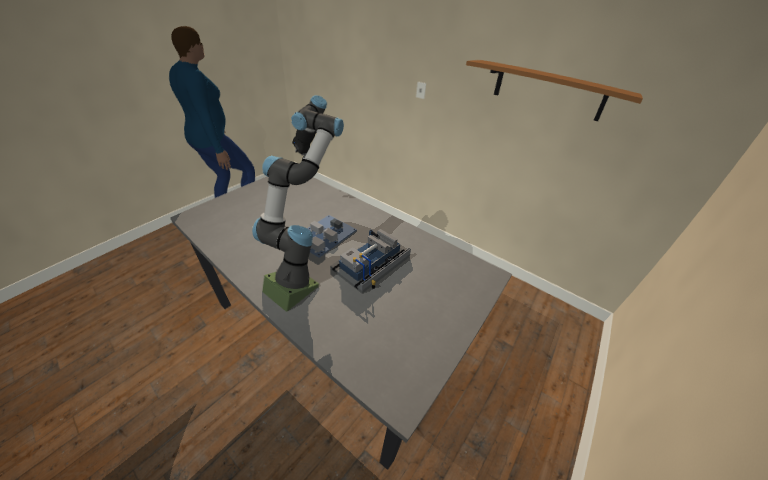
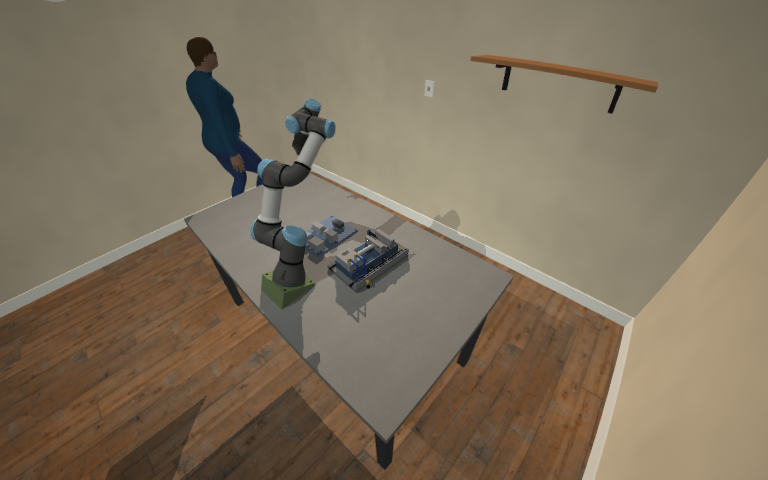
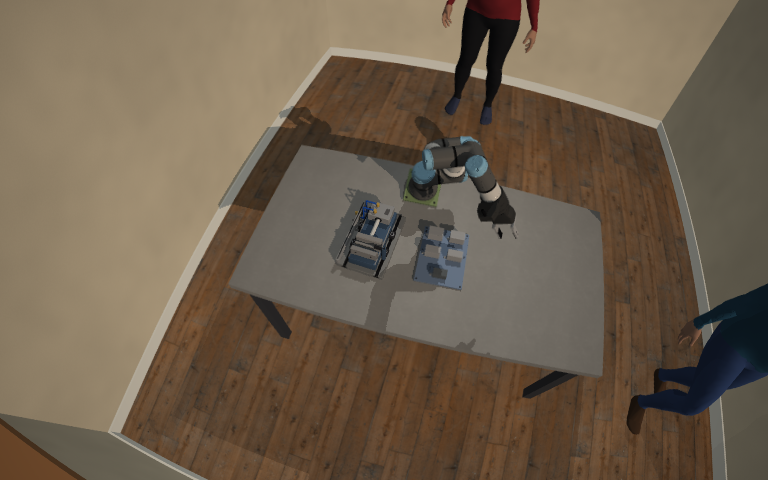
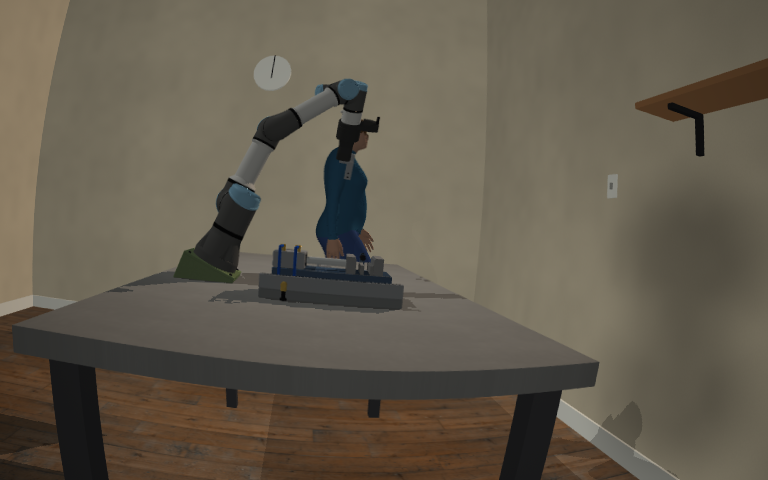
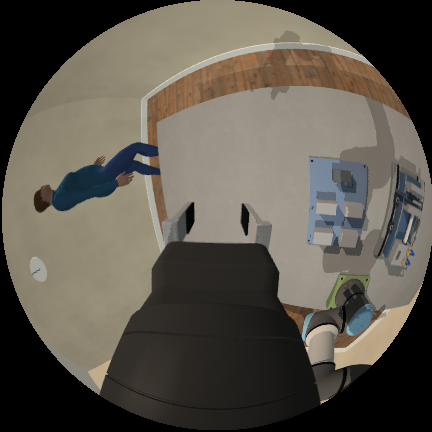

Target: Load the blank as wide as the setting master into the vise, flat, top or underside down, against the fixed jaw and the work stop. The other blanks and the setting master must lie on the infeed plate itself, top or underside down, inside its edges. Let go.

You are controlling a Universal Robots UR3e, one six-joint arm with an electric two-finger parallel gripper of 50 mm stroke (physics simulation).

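Seen in the pictures: gripper, fingertip midpoint: (image 1: pixel 300 156) (image 3: pixel 509 236) (image 4: pixel 347 175) (image 5: pixel 217 212); arm's base at its link origin: (image 1: pixel 292 279) (image 2: pixel 288 278) (image 3: pixel 423 186) (image 4: pixel 214 261) (image 5: pixel 349 294).
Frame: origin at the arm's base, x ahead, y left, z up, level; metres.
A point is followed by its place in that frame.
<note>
The blue infeed plate (image 3: pixel 453 279) @(x 0.357, y 0.267, z -0.033 m) (image 5: pixel 320 172) @(x 0.351, y 0.270, z -0.033 m) lies mid-table. Four light grey blocks stand on it: two nearer the robot base (image 3: pixel 435 232) (image 3: pixel 457 236) and two beside them (image 3: pixel 432 250) @(x 0.290, y 0.149, z 0.003 m) (image 3: pixel 454 254) @(x 0.271, y 0.235, z 0.003 m). A darker grey block (image 3: pixel 438 271) @(x 0.361, y 0.202, z -0.008 m) (image 5: pixel 342 176) @(x 0.359, y 0.207, z -0.008 m) lies near the plate's far end. Which is the setting master, and which blank matches its width, I cannot tell. The vise (image 4: pixel 331 272) @(x 0.330, y -0.143, z 0.019 m) stands beside the plate, with pale jaws (image 4: pixel 350 264) (image 4: pixel 376 266); no block shows clearly between them. My gripper (image 3: pixel 508 233) @(x 0.306, y 0.394, z 0.285 m) (image 5: pixel 217 212) @(x 0.306, y 0.394, z 0.285 m) is open and empty, high above the table beside the plate.
Grey rails (image 4: pixel 331 292) @(x 0.337, y -0.188, z -0.017 m) flank the vise, and upright blue loops (image 4: pixel 280 260) @(x 0.222, y -0.170, z 0.037 m) rise at one end. The green robot base (image 3: pixel 416 198) @(x 0.067, y -0.005, z -0.008 m) stands near the table edge. A person in blue (image 1: pixel 195 101) (image 5: pixel 82 185) is near one table end; another in red (image 3: pixel 493 6) stands behind the robot.
</note>
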